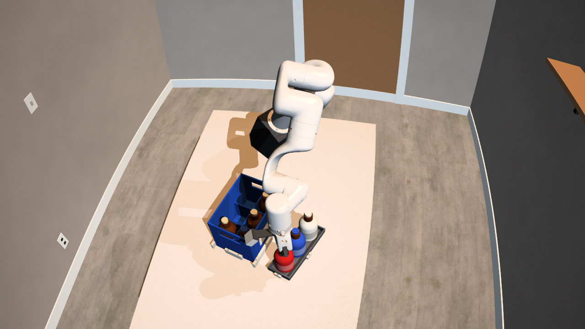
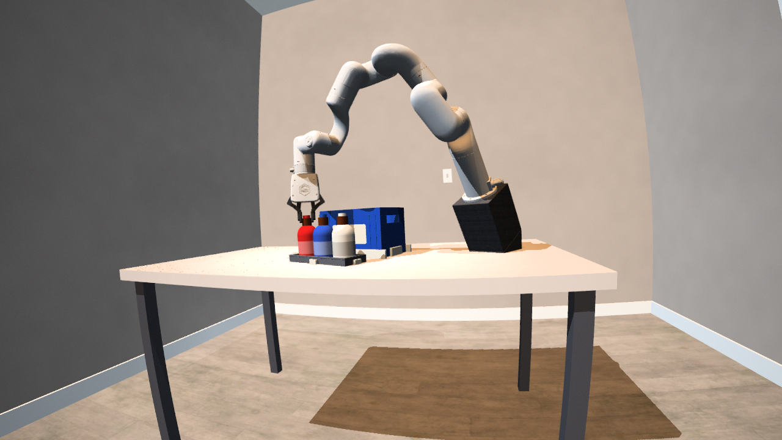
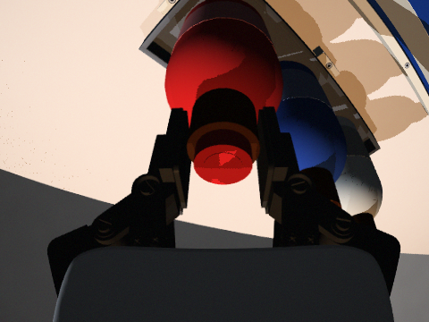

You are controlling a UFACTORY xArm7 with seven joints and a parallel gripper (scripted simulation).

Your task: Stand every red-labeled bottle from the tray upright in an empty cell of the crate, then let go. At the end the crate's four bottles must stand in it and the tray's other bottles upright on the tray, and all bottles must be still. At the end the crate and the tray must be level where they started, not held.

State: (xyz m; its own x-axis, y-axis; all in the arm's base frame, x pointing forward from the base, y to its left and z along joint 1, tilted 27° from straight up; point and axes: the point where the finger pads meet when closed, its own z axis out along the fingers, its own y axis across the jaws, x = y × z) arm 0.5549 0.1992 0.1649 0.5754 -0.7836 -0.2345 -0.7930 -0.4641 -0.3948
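My hand is 70 mm above the red-labeled bottle. From my hand the other things lie so: white-labeled bottle: 170 mm behind, 30 mm to the left, 70 mm below; blue-labeled bottle: 80 mm behind, 10 mm to the left, 70 mm below; tray: 90 mm behind, 10 mm to the left, 140 mm below.
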